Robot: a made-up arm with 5 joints.
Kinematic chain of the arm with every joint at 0, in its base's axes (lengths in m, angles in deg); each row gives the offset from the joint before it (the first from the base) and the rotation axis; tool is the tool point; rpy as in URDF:
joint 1: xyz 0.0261 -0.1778 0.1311 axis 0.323 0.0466 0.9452
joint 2: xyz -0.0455 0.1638 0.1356 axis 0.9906 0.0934 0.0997
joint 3: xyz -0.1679 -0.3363 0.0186 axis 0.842 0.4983 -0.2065
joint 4: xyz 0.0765 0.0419 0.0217 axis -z
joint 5: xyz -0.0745 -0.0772 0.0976 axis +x
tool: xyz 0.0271 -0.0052 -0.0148 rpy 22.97 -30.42 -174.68
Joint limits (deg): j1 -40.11..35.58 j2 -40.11..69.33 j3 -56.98..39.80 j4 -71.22..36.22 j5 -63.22..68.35
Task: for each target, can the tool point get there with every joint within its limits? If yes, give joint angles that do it. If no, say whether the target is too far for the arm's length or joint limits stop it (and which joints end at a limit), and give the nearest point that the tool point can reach.
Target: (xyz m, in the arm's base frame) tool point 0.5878 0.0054 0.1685
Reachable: no: joint limits stop it (at a limit: joint 1, joint 4, joint 5) | nearest point 0.1236 -0.3734 0.0706 | short by 0.607 m
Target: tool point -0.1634 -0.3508 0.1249
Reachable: yes | joints -1.67 44.92 -4.13 22.17 35.75
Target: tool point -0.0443 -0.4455 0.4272
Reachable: yes | joints 17.20 -10.31 5.38 -29.90 -1.38
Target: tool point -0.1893 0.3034 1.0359
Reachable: no: too far | nearest point -0.1380 0.0334 0.5795 | short by 0.533 m
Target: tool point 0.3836 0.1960 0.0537
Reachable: no: joint limits stop it (at a limit: joint 1, joint 2, joint 4, joint 5) | nearest point 0.0220 -0.2018 -0.0990 | short by 0.559 m
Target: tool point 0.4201 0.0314 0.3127
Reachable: no: joint limits stop it (at a limit: joint 1, joint 2, joint 3, joint 4, joint 5) | nearest point -0.0306 0.0841 0.4791 | short by 0.483 m
